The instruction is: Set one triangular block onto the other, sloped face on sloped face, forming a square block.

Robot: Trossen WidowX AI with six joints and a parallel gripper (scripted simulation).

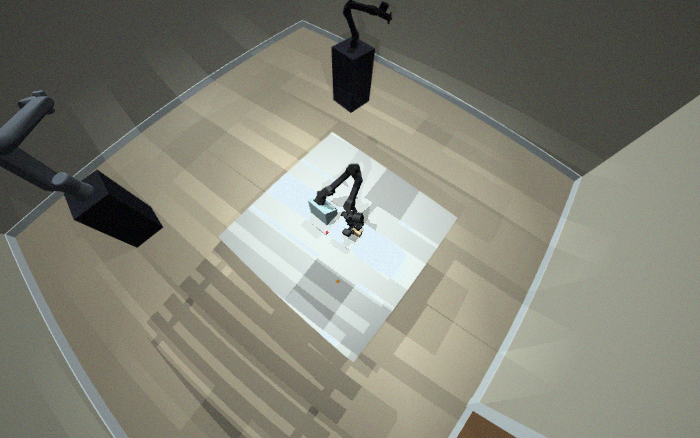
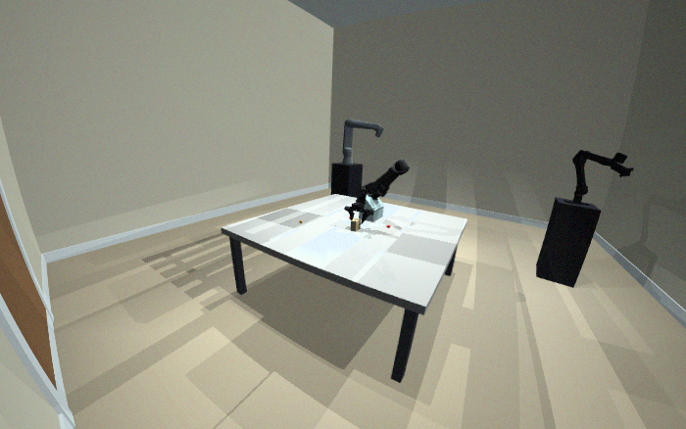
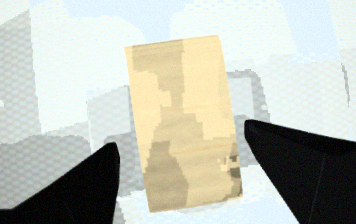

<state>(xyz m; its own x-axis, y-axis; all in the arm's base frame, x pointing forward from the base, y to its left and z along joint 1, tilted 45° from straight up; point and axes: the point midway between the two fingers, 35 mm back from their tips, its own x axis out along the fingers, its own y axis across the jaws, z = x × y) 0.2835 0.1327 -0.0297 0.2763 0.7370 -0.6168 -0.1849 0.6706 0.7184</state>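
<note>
The tan block lies 10 mm behind my gripper tip and 10 mm above it. Round my gripper tip: red cube (160 mm to the right, 140 mm behind, 30 mm below); orange cube (340 mm to the right, 170 mm ahead, 30 mm below).
</note>
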